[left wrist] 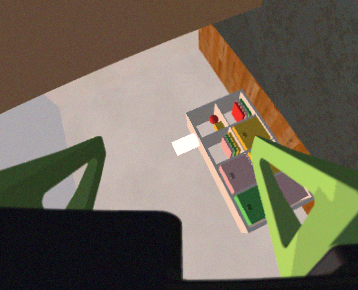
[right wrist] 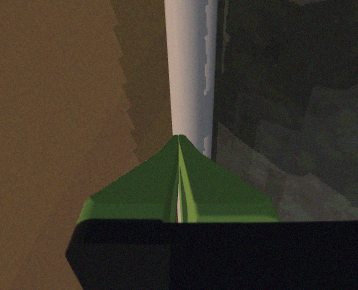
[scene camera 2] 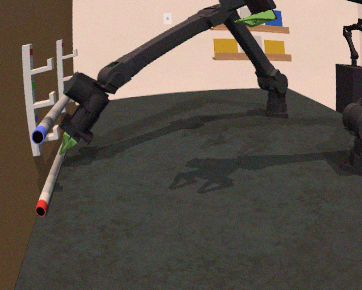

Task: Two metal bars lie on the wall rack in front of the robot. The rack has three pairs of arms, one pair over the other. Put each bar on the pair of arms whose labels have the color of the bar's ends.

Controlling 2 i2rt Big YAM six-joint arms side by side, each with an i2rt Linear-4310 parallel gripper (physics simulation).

I see my left gripper [left wrist: 178,144], my right gripper [scene camera 2: 59,153] and a brown wall [scene camera 2: 42,31].
My right gripper also shows in the right wrist view [right wrist: 178,144]. The brown wall is seen too in the right wrist view [right wrist: 92,95].
